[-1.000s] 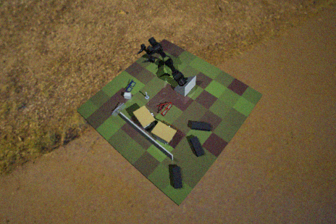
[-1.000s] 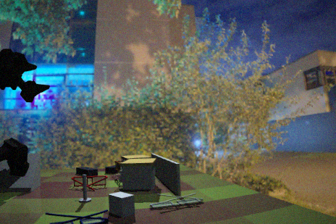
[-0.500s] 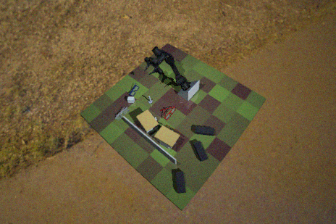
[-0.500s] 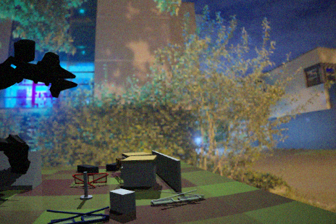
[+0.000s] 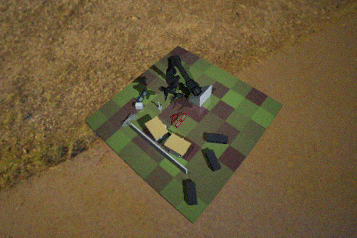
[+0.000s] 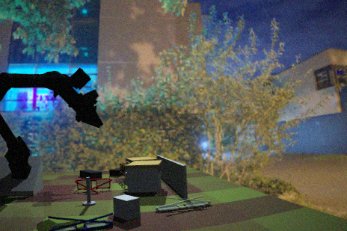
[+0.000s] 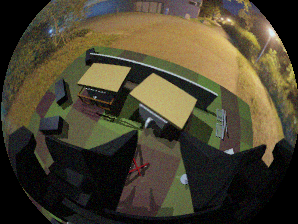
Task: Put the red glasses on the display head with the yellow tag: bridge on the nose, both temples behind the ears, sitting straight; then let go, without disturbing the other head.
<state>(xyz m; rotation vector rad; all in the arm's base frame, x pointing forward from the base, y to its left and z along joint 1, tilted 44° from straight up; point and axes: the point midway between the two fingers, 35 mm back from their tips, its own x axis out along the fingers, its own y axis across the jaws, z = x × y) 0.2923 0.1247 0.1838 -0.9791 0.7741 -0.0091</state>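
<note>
Right now my gripper tip is 230 mm above the short post, 160 mm to the left of it and 30 mm past it. The rest, counted from my gripper tip: cube: 310 mm to the right, 230 mm below, 90 mm ahead; then long panel: 270 mm ahead, 200 mm below, 130 mm to the left.
</note>
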